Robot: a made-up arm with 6 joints. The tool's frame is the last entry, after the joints.
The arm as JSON. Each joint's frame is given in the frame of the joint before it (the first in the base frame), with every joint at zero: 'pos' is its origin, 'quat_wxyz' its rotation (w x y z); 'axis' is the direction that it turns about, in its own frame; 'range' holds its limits. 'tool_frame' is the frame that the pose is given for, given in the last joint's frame.
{
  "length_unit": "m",
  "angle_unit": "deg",
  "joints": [
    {
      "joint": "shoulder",
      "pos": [
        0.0,
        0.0,
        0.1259
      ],
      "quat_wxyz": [
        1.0,
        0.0,
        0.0,
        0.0
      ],
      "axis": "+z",
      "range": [
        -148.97,
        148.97
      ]
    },
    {
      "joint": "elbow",
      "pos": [
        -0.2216,
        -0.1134,
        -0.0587
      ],
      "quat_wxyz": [
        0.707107,
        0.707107,
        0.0,
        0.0
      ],
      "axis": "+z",
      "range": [
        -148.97,
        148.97
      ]
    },
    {
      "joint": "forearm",
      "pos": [
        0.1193,
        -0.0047,
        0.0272
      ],
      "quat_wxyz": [
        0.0,
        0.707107,
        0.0,
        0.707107
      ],
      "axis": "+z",
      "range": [
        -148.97,
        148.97
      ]
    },
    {
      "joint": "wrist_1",
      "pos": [
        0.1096,
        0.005,
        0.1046
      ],
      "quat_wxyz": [
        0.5,
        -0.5,
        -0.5,
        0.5
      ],
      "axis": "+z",
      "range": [
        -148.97,
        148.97
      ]
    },
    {
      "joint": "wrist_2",
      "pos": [
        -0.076,
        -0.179,
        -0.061
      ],
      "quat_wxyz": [
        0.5,
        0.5,
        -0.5,
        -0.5
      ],
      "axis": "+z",
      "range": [
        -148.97,
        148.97
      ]
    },
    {
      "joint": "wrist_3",
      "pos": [
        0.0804,
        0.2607,
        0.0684
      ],
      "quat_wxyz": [
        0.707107,
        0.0,
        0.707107,
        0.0
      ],
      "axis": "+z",
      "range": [
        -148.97,
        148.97
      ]
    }
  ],
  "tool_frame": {
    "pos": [
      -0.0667,
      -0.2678,
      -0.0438
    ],
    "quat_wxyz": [
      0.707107,
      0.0,
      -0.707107,
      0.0
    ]
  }
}
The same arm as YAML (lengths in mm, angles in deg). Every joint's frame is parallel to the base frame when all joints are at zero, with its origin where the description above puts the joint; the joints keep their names.
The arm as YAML. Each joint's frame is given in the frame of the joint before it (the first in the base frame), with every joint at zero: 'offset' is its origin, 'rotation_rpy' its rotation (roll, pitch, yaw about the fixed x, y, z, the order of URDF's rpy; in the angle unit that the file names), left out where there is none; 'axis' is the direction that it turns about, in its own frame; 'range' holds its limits. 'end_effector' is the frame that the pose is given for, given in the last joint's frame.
length_unit: mm
angle_unit: deg
chain:
  - id: shoulder
    offset: [0.0, 0.0, 125.9]
    axis: "+z"
    range: [-148.97, 148.97]
  - id: elbow
    offset: [-221.6, -113.4, -58.7]
    axis: "-y"
    range: [-148.97, 148.97]
  - id: forearm
    offset: [119.3, -27.2, -4.7]
    axis: "+x"
    range: [-148.97, 148.97]
  - id: wrist_1
    offset: [104.6, -109.6, -5.0]
    axis: "+y"
    range: [-148.97, 148.97]
  - id: wrist_2
    offset: [179.0, -61.0, 76.0]
    axis: "+z"
    range: [-148.97, 148.97]
  - id: wrist_3
    offset: [80.4, 260.7, 68.4]
    axis: "+x"
    range: [-148.97, 148.97]
end_effector:
  offset: [-43.8, -267.8, 66.7]

